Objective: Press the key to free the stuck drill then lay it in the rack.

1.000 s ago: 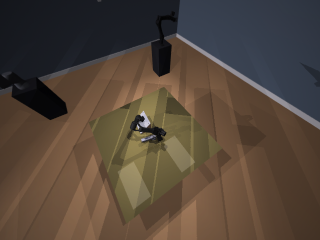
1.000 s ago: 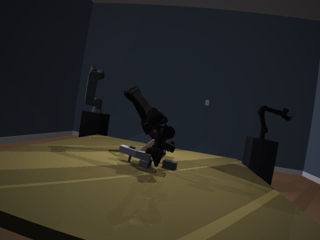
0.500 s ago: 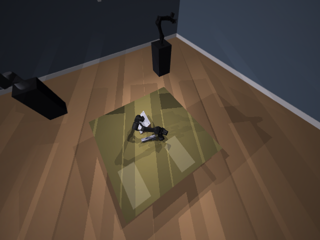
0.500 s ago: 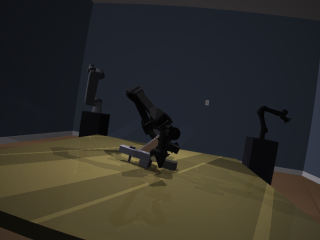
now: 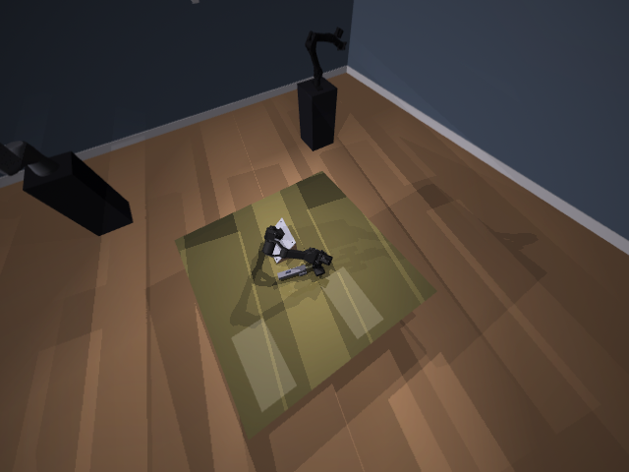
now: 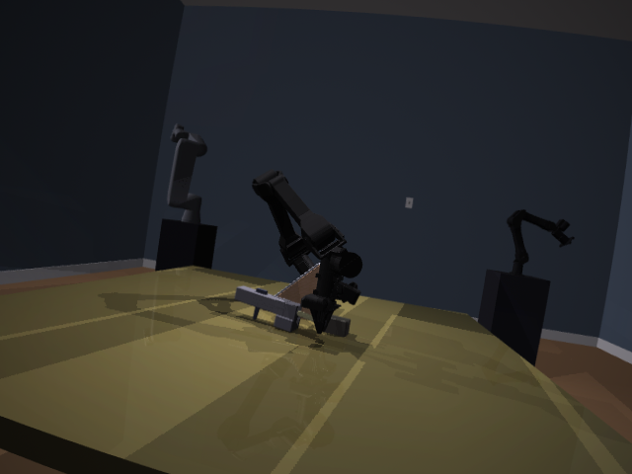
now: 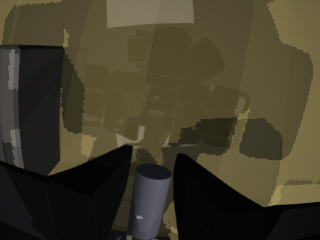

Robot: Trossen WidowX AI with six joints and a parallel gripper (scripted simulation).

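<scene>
The drill lies 1 cm behind my gripper tip, 5 cm to the right of it and 3 cm above it. Round my gripper tip: dark key (4 cm behind, 18 cm to the right, 4 cm above); dark block (7 cm behind, 3 cm to the left, 1 cm above); grey block-shaped holder (3 cm behind, 15 cm to the right, 3 cm above).
</scene>
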